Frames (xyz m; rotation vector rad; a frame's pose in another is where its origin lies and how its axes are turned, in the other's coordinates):
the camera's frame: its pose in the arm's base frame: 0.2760 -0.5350 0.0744 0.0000 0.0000 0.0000
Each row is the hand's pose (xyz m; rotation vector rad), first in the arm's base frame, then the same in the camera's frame.
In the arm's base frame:
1: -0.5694 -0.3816 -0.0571 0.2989 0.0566 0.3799
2: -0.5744 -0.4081 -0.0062 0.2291 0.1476 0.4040
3: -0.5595 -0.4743 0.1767 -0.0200 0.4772 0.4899
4: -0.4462 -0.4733 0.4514 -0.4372 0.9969 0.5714
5: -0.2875 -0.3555 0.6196 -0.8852 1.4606 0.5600
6: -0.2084 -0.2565 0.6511 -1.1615 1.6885 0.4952
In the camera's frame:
1: -0.8454 0.1534 -0.1315 0.2989 0.0566 0.3799
2: -0.8504 0.1269 -0.0806 0.2291 0.1476 0.4040
3: -0.8355 0.0607 0.1023 -0.0200 0.4772 0.4899
4: -0.7222 0.0617 0.3770 -0.4372 0.9969 0.5714
5: -0.5635 0.1795 0.5452 -0.8852 1.4606 0.5600
6: -0.4844 0.2785 0.5767 -1.1615 1.6885 0.4952

